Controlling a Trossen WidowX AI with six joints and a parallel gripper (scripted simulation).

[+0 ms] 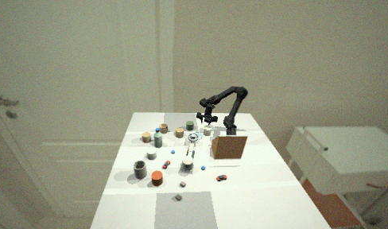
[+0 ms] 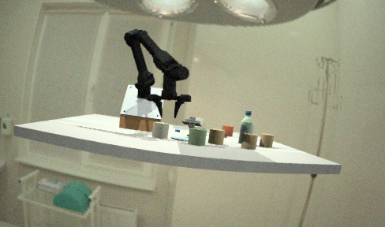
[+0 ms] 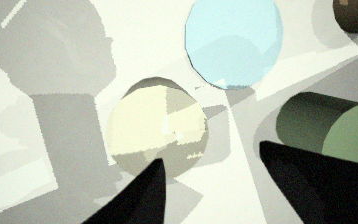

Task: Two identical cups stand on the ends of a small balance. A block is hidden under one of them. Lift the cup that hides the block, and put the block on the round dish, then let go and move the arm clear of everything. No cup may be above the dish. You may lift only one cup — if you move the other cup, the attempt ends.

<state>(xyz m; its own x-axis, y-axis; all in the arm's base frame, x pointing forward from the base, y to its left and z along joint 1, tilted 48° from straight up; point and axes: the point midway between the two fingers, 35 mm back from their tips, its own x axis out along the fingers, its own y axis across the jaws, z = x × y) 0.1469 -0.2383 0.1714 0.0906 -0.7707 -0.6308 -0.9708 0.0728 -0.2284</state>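
The light blue round dish lies 70 mm ahead of my gripper tip, 50 mm to the left of it and 90 mm below it. The rest, counted from my gripper tip: orange cylinder (390 mm ahead, 530 mm to the left, 50 mm below); bottle (400 mm ahead, 170 mm to the left, 20 mm above).
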